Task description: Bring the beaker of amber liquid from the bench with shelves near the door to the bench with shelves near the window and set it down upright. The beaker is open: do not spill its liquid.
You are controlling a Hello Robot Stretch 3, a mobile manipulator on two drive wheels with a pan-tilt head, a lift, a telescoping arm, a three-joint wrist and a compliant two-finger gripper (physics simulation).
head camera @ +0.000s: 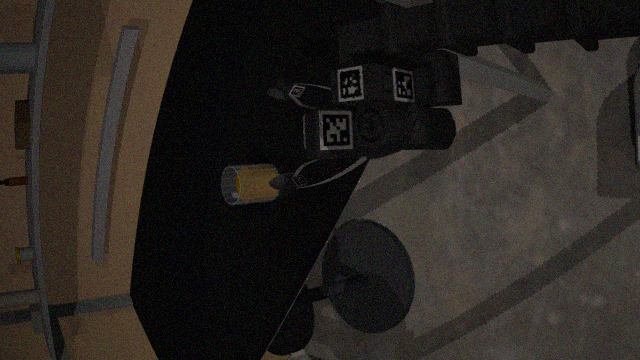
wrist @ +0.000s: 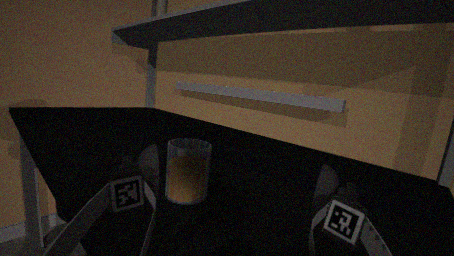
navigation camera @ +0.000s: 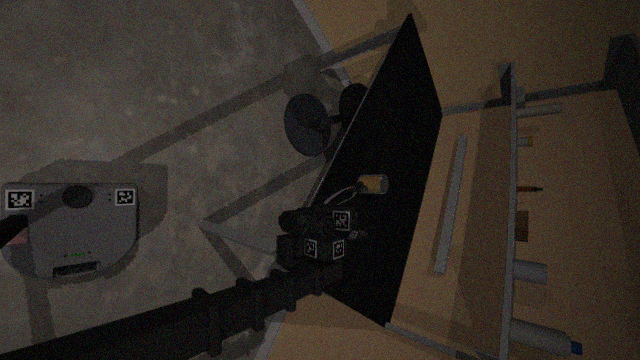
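Observation:
An open glass beaker of amber liquid point(head camera: 255, 184) point(navigation camera: 372, 184) point(wrist: 187, 175) stands upright on the black top of a bench with shelves point(head camera: 200, 280) point(navigation camera: 417, 85) point(wrist: 75, 135). The frames do not tell whether this bench is by the door or the window. My gripper point(head camera: 278, 137) point(navigation camera: 361, 209) point(wrist: 236, 172) is open over the bench top. In the wrist view the beaker shows between the fingers, close beside the left fingertip and far from the right one. In the head view that fingertip overlaps the beaker's base end; whether they touch is unclear.
A dark round stool point(head camera: 370, 277) point(navigation camera: 306, 125) stands at the bench's front edge. A shelf point(head camera: 33, 210) point(navigation camera: 513, 175) point(wrist: 260, 22) bearing small items runs above the bench. A grey bar point(head camera: 115, 140) point(navigation camera: 451, 205) point(wrist: 260, 96) is on the wall behind. My base point(navigation camera: 85, 220) stands away from the bench.

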